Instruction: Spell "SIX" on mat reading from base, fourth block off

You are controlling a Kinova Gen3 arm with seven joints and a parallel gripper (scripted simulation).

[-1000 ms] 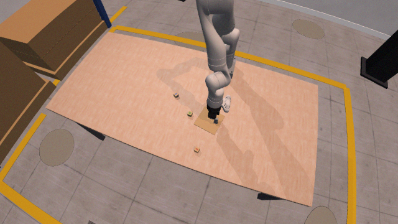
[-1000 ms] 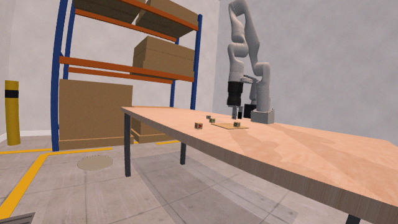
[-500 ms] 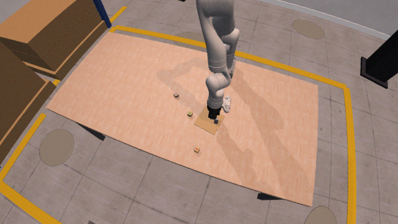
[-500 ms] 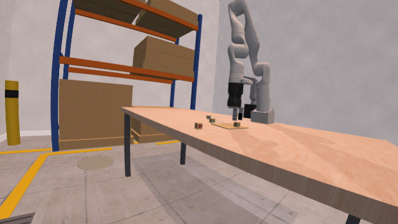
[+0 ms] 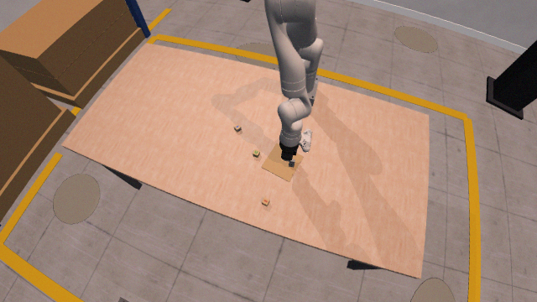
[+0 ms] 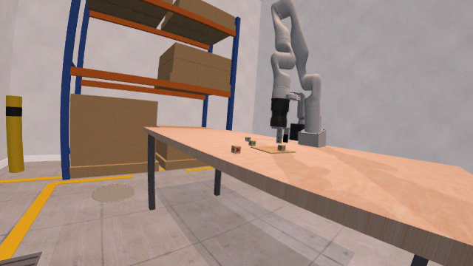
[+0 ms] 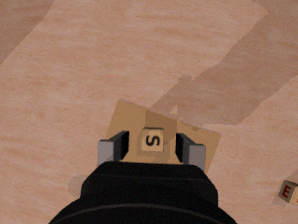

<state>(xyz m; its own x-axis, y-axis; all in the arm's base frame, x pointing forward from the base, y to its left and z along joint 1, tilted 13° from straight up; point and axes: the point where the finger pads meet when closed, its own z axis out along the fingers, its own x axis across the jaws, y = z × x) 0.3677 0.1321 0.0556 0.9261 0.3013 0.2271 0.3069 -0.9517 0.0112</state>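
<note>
Right now the tan mat is 5 cm below my hand, 4 cm to the right of it and 1 cm ahead of it. Also, from my hand: block (21 cm ahead, 4 cm below, 1 cm to the right).
</note>
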